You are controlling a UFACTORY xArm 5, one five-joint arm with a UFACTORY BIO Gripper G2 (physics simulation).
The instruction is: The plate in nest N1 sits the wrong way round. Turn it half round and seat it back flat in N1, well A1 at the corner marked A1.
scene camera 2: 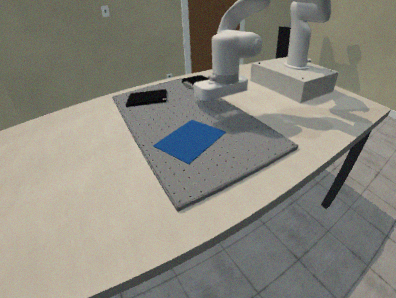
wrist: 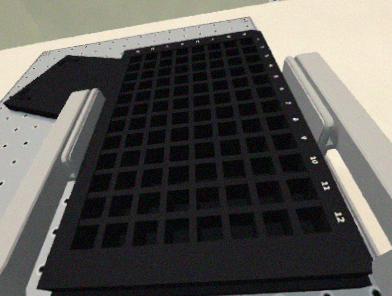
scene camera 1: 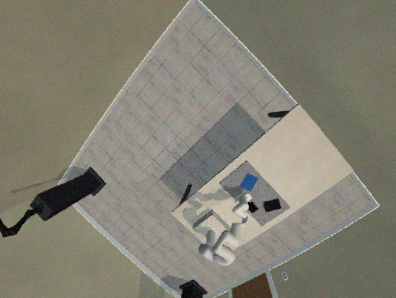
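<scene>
The black well plate [scene camera 1: 253, 207] [scene camera 2: 194, 79] [wrist: 199, 145] is between the fingers of my gripper [wrist: 197, 116], which is shut on its two long sides. In the wrist view the numbers run down its right edge, with 12 nearest the camera, and small letters run along its far edge. The plate looks level and is held above the grey board. The black nest N1 [scene camera 1: 272, 205] [scene camera 2: 146, 98] [wrist: 75, 80] lies apart from the plate, beyond the left finger in the wrist view, and turned at an angle to it. Its A1 mark cannot be read.
The grey perforated board [scene camera 1: 270, 192] [scene camera 2: 240, 145] [wrist: 22, 130] lies on the pale table [scene camera 1: 310, 145] [scene camera 2: 65, 175]. A flat blue rectangle [scene camera 1: 248, 182] [scene camera 2: 190, 141] lies on the board, away from N1. The arm's box-shaped base [scene camera 2: 290, 82] stands on the table beyond the board.
</scene>
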